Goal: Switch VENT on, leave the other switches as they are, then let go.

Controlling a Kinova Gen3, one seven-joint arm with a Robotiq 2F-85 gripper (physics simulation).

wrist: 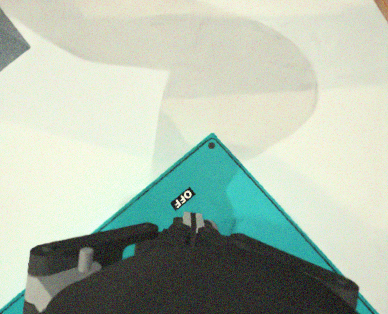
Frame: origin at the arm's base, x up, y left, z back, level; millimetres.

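Seen in the pictures: gripper, fingertip midpoint: (pixel 191 224).
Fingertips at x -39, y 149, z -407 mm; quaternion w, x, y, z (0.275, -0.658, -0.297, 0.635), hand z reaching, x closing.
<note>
A point is followed by its place in that frame.
A teal switch panel (pixel 200 167) {x -94, y 182, z -380 mm} lies with one corner pointing up the wrist view. Its black OFF label (pixel 183 198) {x -89, y 149, z -395 mm} shows just above and left of the fingertips. My gripper (pixel 191 224) {x -39, y 149, z -407 mm} is shut with its fingertips together and nothing between them, over the panel near this corner. The VENT lever cannot be made out; a small greyish rounded edge shows right beside the fingertips and may be part of the switch. The VENT name, the ON label and the other switches are hidden behind the gripper, so the VENT switch's position cannot be told.
A dark grey object (pixel 11 44) {x -139, y 80, z -126 mm} shows at the upper left edge. A pale surface (pixel 65 165) {x -161, y 35, z -279 mm} surrounds the panel, with broad soft shadows across it. A bit of brown wood (pixel 384 7) shows at the top right corner.
</note>
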